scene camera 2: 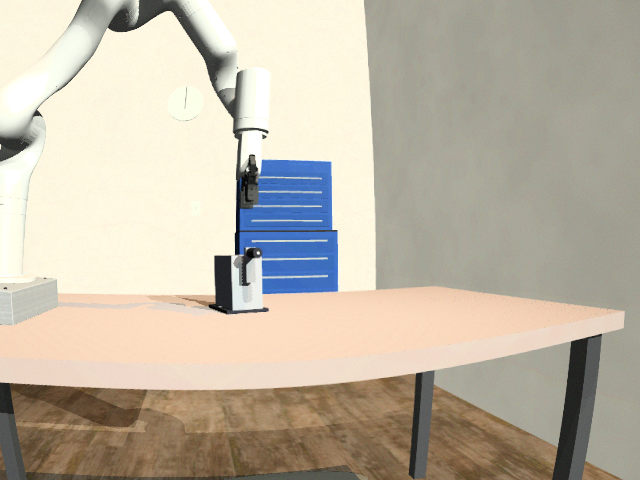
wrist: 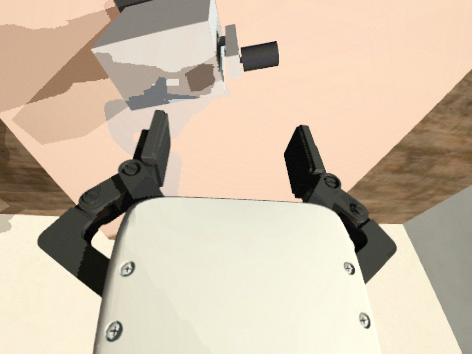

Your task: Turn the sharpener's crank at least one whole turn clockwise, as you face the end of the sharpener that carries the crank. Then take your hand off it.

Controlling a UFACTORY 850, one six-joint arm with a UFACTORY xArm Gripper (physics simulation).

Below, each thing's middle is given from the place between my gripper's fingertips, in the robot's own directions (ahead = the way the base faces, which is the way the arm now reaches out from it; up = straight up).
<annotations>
Now: the black crank knob [wrist: 265, 55] 100 mm below my hand, 30 mm to the right of it and 10 mm ahead of it. Round my hand: pencil sharpener [scene camera 2: 232, 295] 160 mm below, 50 mm to the left, 30 mm behind.
</annotations>
